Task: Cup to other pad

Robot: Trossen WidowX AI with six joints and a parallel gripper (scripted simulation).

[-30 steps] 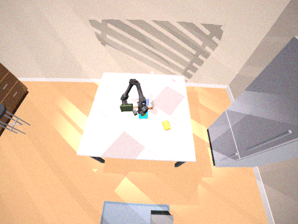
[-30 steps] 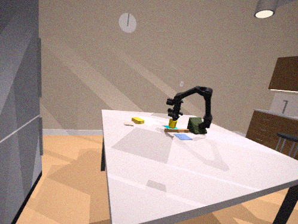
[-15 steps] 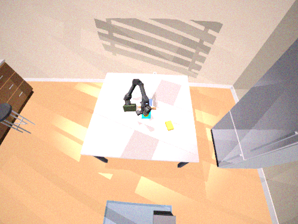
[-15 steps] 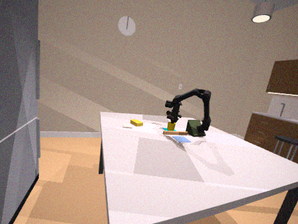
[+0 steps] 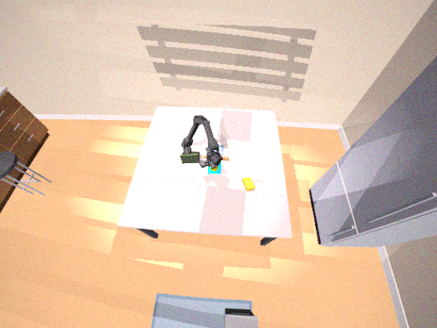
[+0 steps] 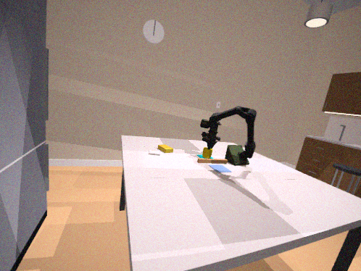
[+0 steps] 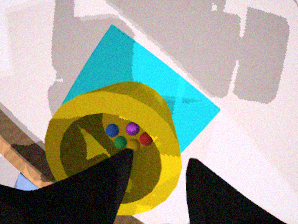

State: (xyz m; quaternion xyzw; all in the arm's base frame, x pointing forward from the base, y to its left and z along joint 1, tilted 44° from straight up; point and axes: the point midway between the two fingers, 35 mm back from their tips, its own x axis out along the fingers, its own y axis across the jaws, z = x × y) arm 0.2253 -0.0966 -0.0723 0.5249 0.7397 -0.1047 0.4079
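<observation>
Right now my gripper tip is 3 cm above the yellow cup, 2 cm short of it and 1 cm to the right of it. Also, from my gripper tip: cyan pad 7 cm below, 3 cm ahead, 2 cm to the left; then green marble 4 cm below, 3 cm to the left, 2 cm ahead; then wooden stick 11 cm to the left, 6 cm below, 3 cm ahead.
</observation>
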